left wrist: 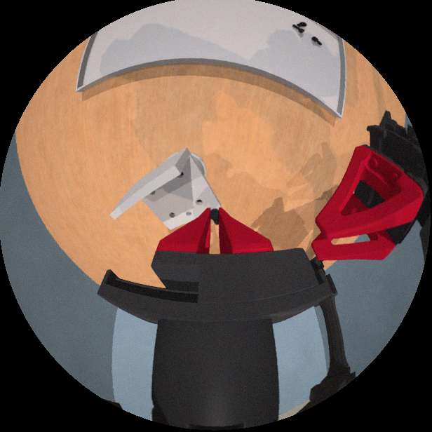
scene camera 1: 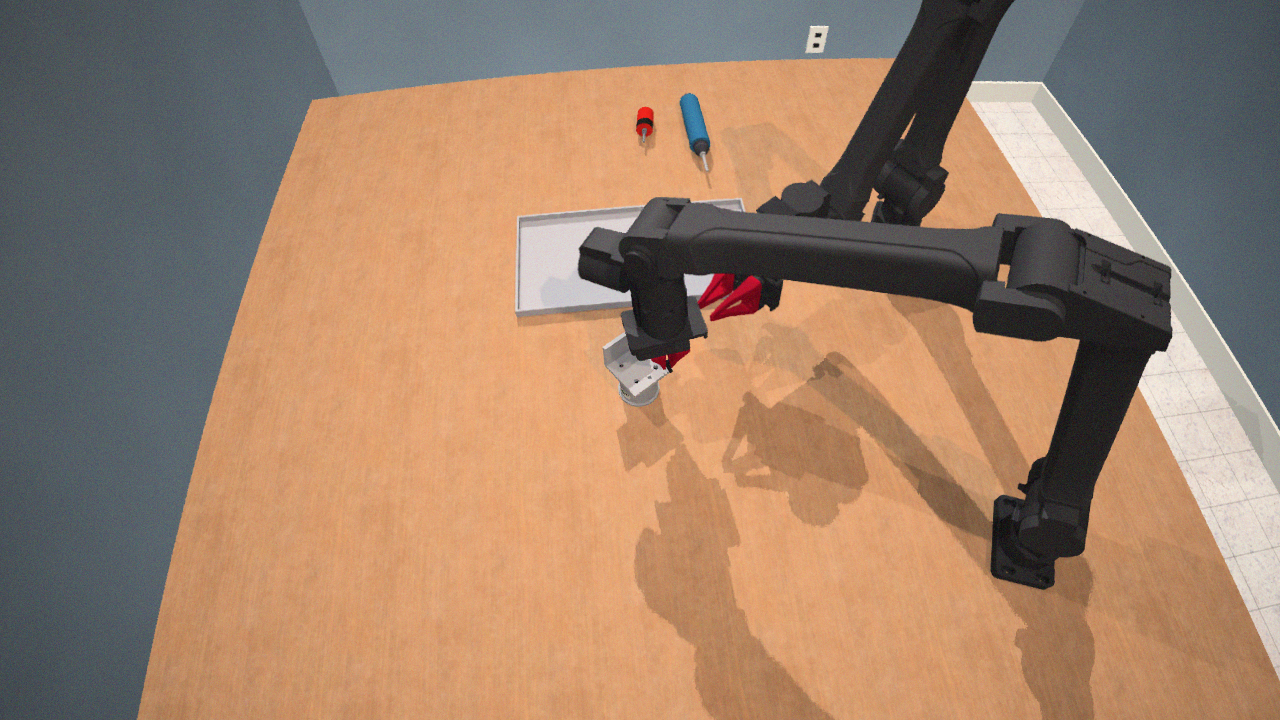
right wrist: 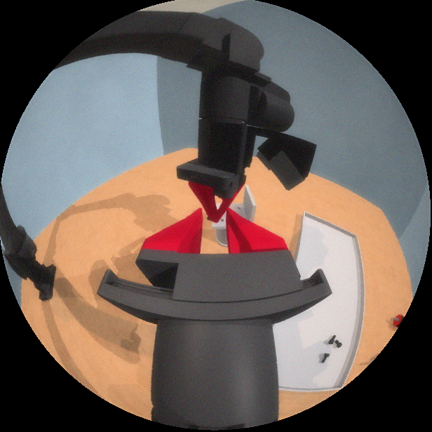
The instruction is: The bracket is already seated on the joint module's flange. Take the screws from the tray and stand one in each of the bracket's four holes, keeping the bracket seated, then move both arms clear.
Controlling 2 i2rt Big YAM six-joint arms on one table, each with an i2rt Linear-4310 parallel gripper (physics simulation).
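Places are measured from the left arm's base along level axes (x ahead, y left, z up), in centimetres.
Pixels of known places: left gripper, fingertip midpoint: [scene camera 1: 667, 365]; right gripper, fingertip midpoint: [scene camera 1: 703, 312]; left arm's base at its link origin: [scene camera 1: 1020, 542].
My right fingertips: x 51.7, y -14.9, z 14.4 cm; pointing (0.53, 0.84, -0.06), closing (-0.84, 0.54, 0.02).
Observation:
For each thing: its top centre in the pictures, then the offset to it from my right fingertips. "spot": a spot on its surface instead.
- round joint module at a spot on its surface: [scene camera 1: 639, 392] spot: dz -7.8, dx +6.1, dy +10.4 cm
- grey tray at its top centre: [scene camera 1: 635, 250] dz -12.8, dx +16.0, dy -19.1 cm
- red screwdriver at its top centre: [scene camera 1: 644, 120] dz -10.9, dx +24.6, dy -52.2 cm
- blue screwdriver at a spot on its surface: [scene camera 1: 695, 125] spot: dz -10.3, dx +14.0, dy -52.9 cm
The grey L-shaped bracket [scene camera 1: 630, 362] sits on the round joint module [scene camera 1: 639, 392]; in the left wrist view its plate [left wrist: 179, 197] shows several small holes. My left gripper [scene camera 1: 666, 360] hangs over the plate's right edge, shut on a small dark screw [left wrist: 214, 216] at its fingertips. I cannot tell whether the screw touches a hole. My right gripper [scene camera 1: 737, 300] hovers to the right by the tray's near edge, shut and empty; it also shows in the left wrist view [left wrist: 318, 241]. A few dark screws [right wrist: 332, 346] lie in the grey tray [scene camera 1: 573, 259].
A red screwdriver [scene camera 1: 645, 120] and a blue screwdriver [scene camera 1: 695, 125] lie beyond the tray at the back. The left arm's long link spans above the tray and the right gripper. White floor tiles border the right side.

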